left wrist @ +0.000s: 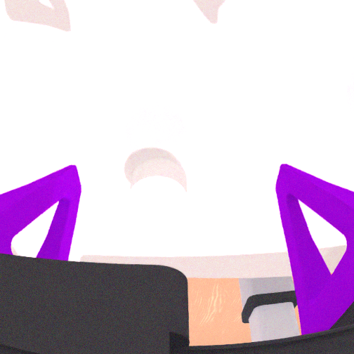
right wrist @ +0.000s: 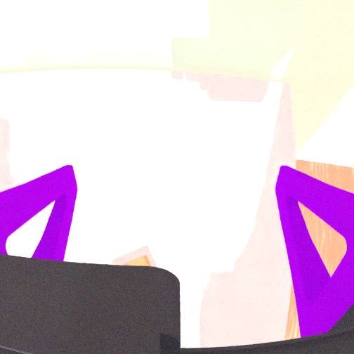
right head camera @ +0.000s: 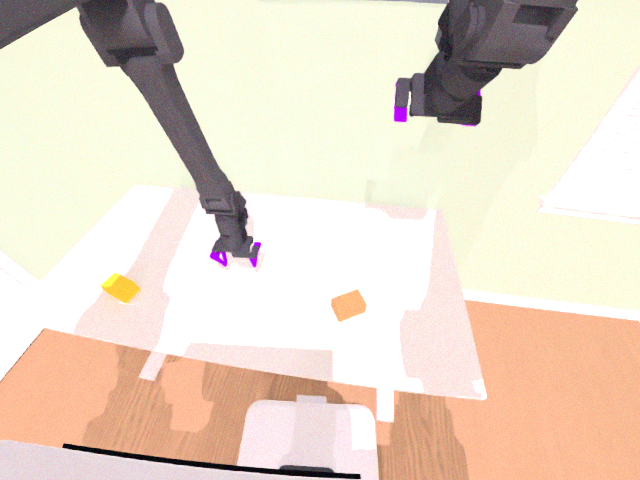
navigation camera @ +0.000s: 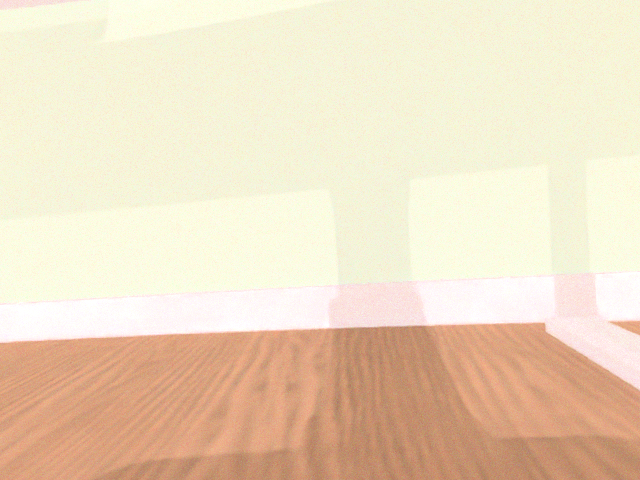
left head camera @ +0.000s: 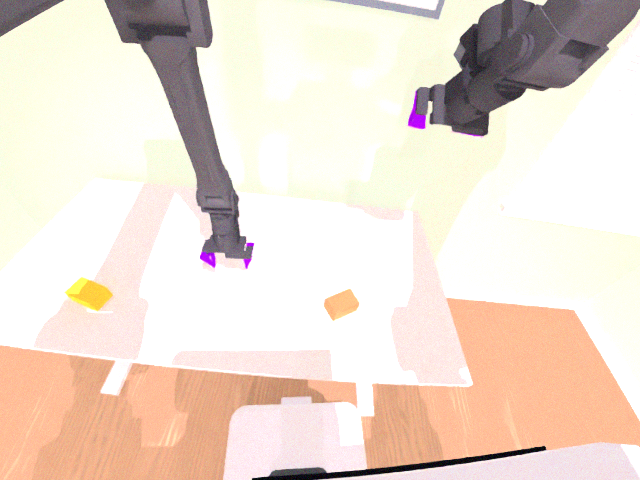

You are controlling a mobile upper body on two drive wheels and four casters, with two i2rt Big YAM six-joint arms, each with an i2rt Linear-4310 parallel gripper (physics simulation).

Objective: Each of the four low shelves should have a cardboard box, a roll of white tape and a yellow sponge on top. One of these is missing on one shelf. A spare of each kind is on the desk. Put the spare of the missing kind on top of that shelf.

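Places are measured from the left arm's base along level axes (x back, y left, z down), in millimetres.
Where they show: left gripper, fingertip midpoint: [right head camera: 240,265] [left head camera: 231,266]; right gripper, fingertip midpoint: [right head camera: 423,117] [left head camera: 431,125].
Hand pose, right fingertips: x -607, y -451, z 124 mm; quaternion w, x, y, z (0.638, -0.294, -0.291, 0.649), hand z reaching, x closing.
Note:
Things, the pixels of their centre, and the offset from my right fingertips. Level surfaces: height alone.
- yellow sponge at the middle of its body: [left head camera: 89,293] [right head camera: 120,287] dy +881, dx +78, dz +543 mm
- white desk at its surface level: dz +565 mm
- orange-brown cardboard box at the middle of its body: [right head camera: 348,305] [left head camera: 341,304] dy +106, dx +103, dz +540 mm
A yellow sponge [left head camera: 89,294] [right head camera: 120,288] lies at the left of the white desk [left head camera: 429,341] [right head camera: 444,351]. An orange-brown cardboard box [left head camera: 341,303] [right head camera: 348,305] lies right of the middle; its corner shows in the right wrist view [right wrist: 136,262]. The glare hides most of the white tape roll; a pinkish crescent, seemingly its inner wall [left wrist: 151,154], shows between the fingers in the left wrist view. My left gripper [left head camera: 229,262] [right head camera: 238,261] [left wrist: 178,175] is open and empty above the desk. My right gripper [left head camera: 445,128] [right head camera: 435,119] [right wrist: 176,176] is open, high at the right. The low shelves do not show.
A pale chair [left head camera: 258,434] [right head camera: 268,428] stands at the desk's near edge. A pale green wall [left head camera: 310,155] [right head camera: 310,129] rises behind the desk. In the navigation view, wooden floor [navigation camera: 258,403] runs to a white baseboard [navigation camera: 180,310], with a pale bar [navigation camera: 599,343] at the right.

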